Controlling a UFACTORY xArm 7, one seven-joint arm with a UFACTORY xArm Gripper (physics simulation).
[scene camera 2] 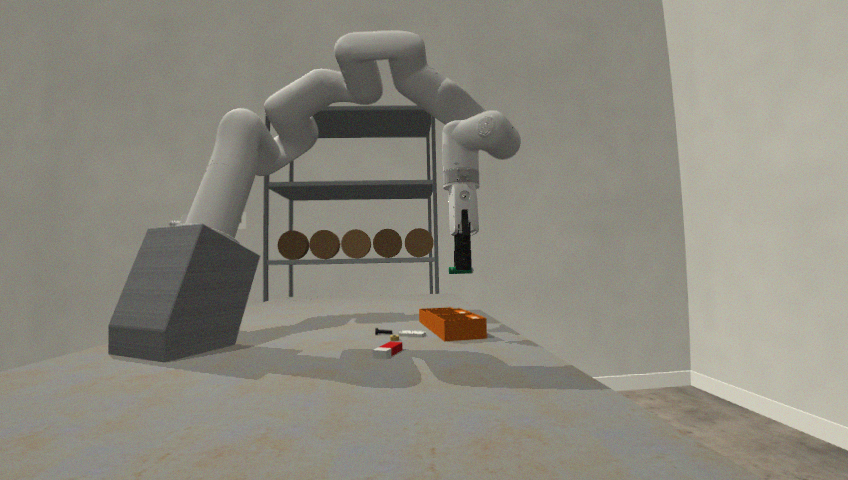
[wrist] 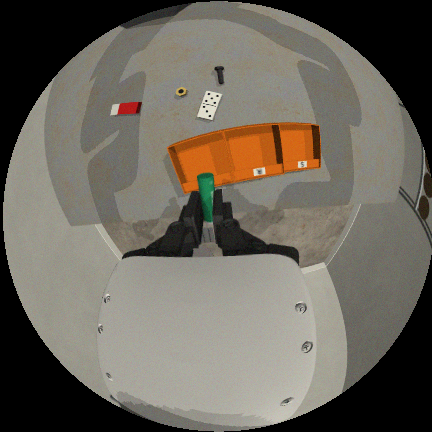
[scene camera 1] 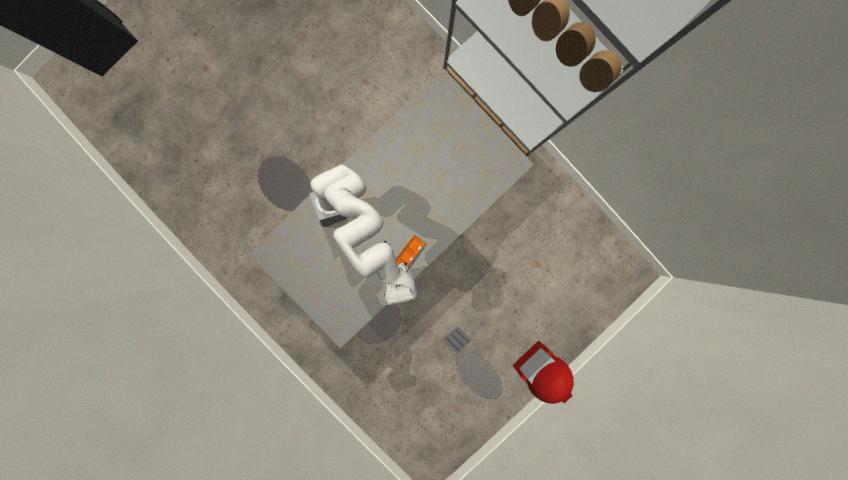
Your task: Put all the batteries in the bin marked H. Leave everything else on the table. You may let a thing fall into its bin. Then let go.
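Frame: origin at the arm's base, x ahead, y right, z down, level; centimetres.
Seen in the pictures: gripper, fingertip midpoint: (scene camera 2: 462, 269) (wrist: 208, 203); arm's base, origin of the base link: (scene camera 2: 206, 242) (scene camera 1: 328, 202).
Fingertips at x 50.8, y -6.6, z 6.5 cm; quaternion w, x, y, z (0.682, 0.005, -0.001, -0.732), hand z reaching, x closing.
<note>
Pixels of each thing's top centre, then the offset from my fingertips to it. Level surfaces: height alone.
- green battery, middle of its top: (wrist: 207, 204) (scene camera 2: 461, 266) dx -0.3, dy +0.0, dz -0.7 cm
- table, its level: dz +13.2 cm
- orange three-part bin, middle of its top: (wrist: 256, 152) (scene camera 2: 448, 311) (scene camera 1: 406, 255) dx -3.0, dy -6.6, dz +9.2 cm
- middle compartment's label, middle of its top: (wrist: 259, 171) dx +0.2, dy -7.4, dz +9.7 cm
- right one's label, middle of its top: (wrist: 301, 163) dx -1.8, dy -15.5, dz +10.4 cm
- white domino, middle of its top: (wrist: 208, 104) (scene camera 2: 412, 332) dx -10.6, dy +0.4, dz +12.5 cm
- black bolt, middle of its top: (wrist: 219, 73) (scene camera 2: 383, 327) dx -16.7, dy -1.3, dz +11.8 cm
- brass nut, middle of its top: (wrist: 180, 90) (scene camera 2: 394, 335) dx -13.7, dy +4.8, dz +12.3 cm
- white block, middle of its top: (scene camera 2: 388, 346) (wrist: 122, 108) dx -13.5, dy +15.8, dz +11.9 cm
My gripper (scene camera 2: 462, 265) (wrist: 208, 203) is shut on a green battery (scene camera 2: 454, 270) (wrist: 205, 182) and holds it well above the table (scene camera 2: 238, 416). An orange three-part bin (scene camera 1: 406, 247) (scene camera 2: 464, 328) (wrist: 240, 176) stands below. In the wrist view the battery overlaps the near wall of its leftmost compartment, and no label shows there. The middle compartment's label (wrist: 259, 171) is too small to read surely. The right one's label (wrist: 302, 164) looks like S. No other battery shows on the table. Whether the leftmost compartment's hidden part holds anything, I cannot tell.
Beyond the bin in the wrist view lie a white domino (scene camera 2: 411, 333) (wrist: 209, 105), a black bolt (scene camera 2: 383, 331) (wrist: 220, 75), a brass nut (scene camera 2: 394, 337) (wrist: 177, 92) and a red and white block (scene camera 2: 388, 349) (wrist: 128, 108). A shelf unit (scene camera 2: 433, 208) stands behind the table.
</note>
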